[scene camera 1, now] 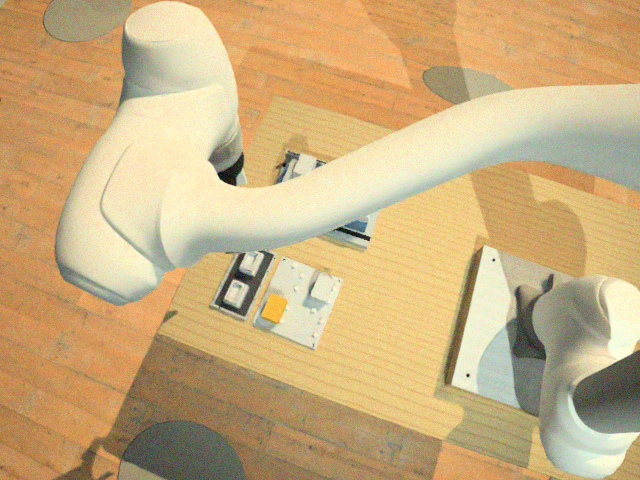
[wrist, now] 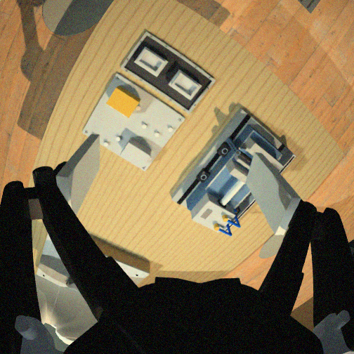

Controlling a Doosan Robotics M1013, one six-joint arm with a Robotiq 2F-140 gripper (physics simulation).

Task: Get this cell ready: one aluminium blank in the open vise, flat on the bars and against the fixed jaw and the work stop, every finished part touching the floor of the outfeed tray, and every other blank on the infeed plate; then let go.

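Seen in the pictures: arm's base, origin of the base link: (scene camera 1: pixel 549 326).
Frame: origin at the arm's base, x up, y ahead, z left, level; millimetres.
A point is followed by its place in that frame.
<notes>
The vise (scene camera 1: pixel 356 224) {z -158, x 15, y 518 mm} (wrist: pixel 200 196) is blue and grey; the arm covers much of it in the scene view, and a fingertip overlaps its jaws in the wrist view. I cannot tell whether a blank sits between the jaws. Two pale finished parts with pockets (scene camera 1: pixel 251 262) {z -10, x -16, y 759 mm} (wrist: pixel 185 83) lie apart in the dark outfeed tray (scene camera 1: pixel 228 313) {z 127, x -32, y 783 mm} (wrist: pixel 168 75). A grey aluminium blank (scene camera 1: pixel 323 287) {z 19, x 1, y 566 mm} (wrist: pixel 136 154) and an orange block (scene camera 1: pixel 274 308) {z 96, x 2, y 670 mm} (wrist: pixel 123 101) are on the infeed plate (scene camera 1: pixel 294 328) {z 126, x -34, y 615 mm} (wrist: pixel 107 120). My gripper (wrist: pixel 177 159) is open and empty, above the table between plate and vise.
The wooden table (scene camera 1: pixel 392 310) {z 29, x -43, y 385 mm} (wrist: pixel 175 240) carries all of these. Small white pegs stand on the infeed plate. Blue fittings (wrist: pixel 231 225) stick out at the vise's end block. The arm (scene camera 1: pixel 310 206) {z 147, x 701, y 561 mm} crosses over the vise in the scene view. The robot's base plate (scene camera 1: pixel 478 320) {z 23, x 8, y 183 mm} is at the right.
</notes>
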